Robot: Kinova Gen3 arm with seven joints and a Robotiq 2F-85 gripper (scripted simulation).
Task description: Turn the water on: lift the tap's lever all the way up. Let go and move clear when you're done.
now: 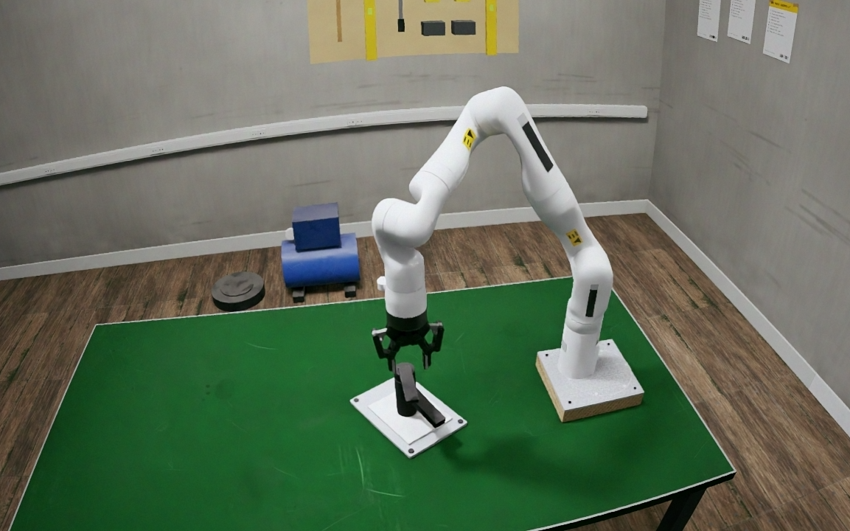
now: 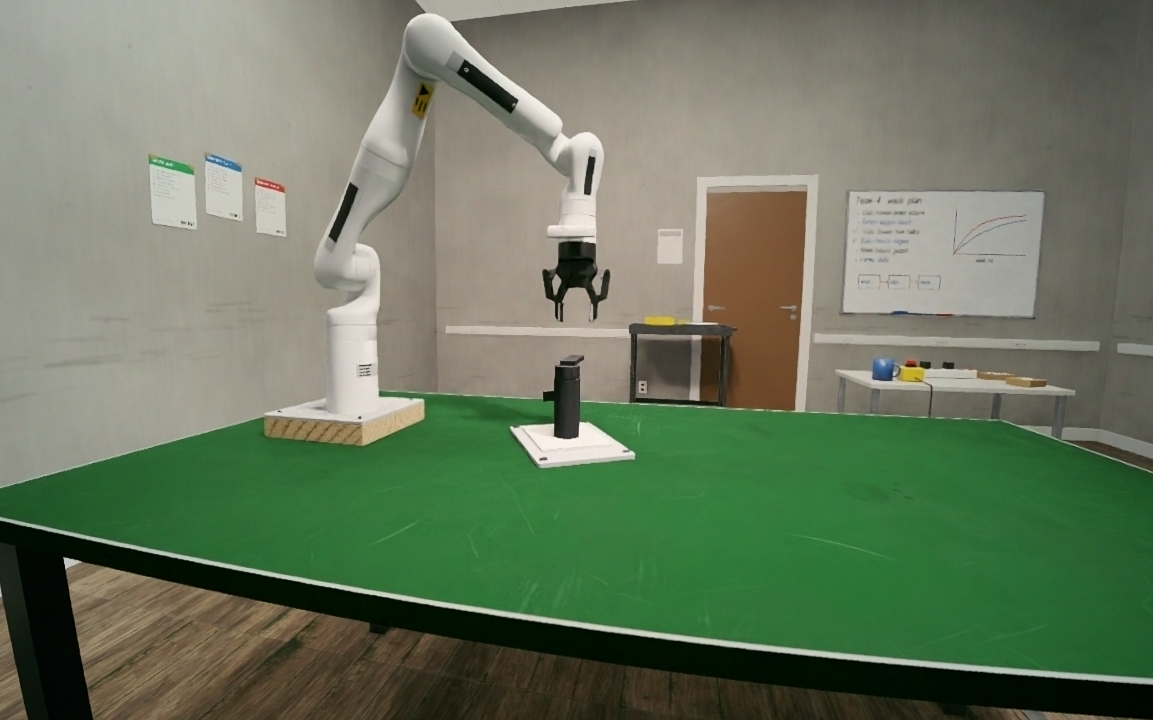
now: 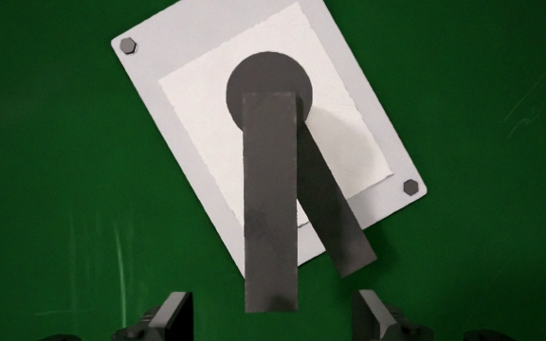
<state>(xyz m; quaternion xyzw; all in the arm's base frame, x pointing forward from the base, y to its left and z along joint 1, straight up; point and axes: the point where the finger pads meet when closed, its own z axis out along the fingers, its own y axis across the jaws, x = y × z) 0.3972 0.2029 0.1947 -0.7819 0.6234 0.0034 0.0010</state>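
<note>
My gripper is now 1 cm short of the lever, 3 cm to the left of it and 9 cm above it. Also, from my hand: bolted plate 2 cm ahead, 9 cm to the right, 23 cm below; tap 1 cm ahead, 6 cm to the right, 14 cm below.
</note>
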